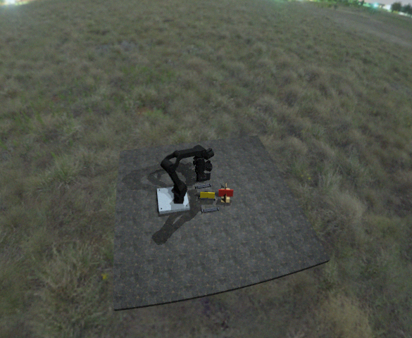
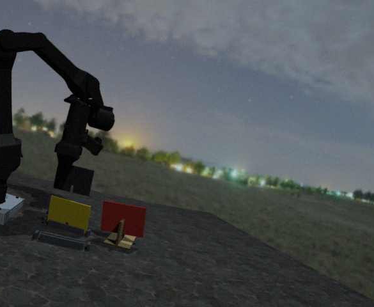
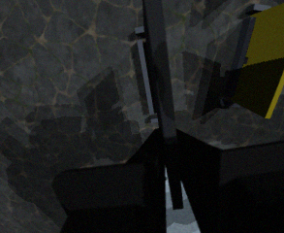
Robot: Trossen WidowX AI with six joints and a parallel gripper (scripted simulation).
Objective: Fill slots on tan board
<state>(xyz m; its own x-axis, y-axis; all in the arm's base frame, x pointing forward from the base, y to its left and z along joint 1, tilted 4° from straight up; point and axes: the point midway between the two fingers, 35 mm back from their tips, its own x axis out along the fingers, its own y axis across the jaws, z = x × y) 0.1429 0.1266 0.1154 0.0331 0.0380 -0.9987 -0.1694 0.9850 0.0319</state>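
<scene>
Now: the tan board 180 mm ahead of my gripper tip, 80 mm to the right of it and 70 mm below it. Also, from my gripper tip: dark board 30 mm ahead; red board 180 mm ahead, 100 mm to the right, 50 mm below; yellow board 50 mm ahead, 110 mm to the right, 70 mm below.
</scene>
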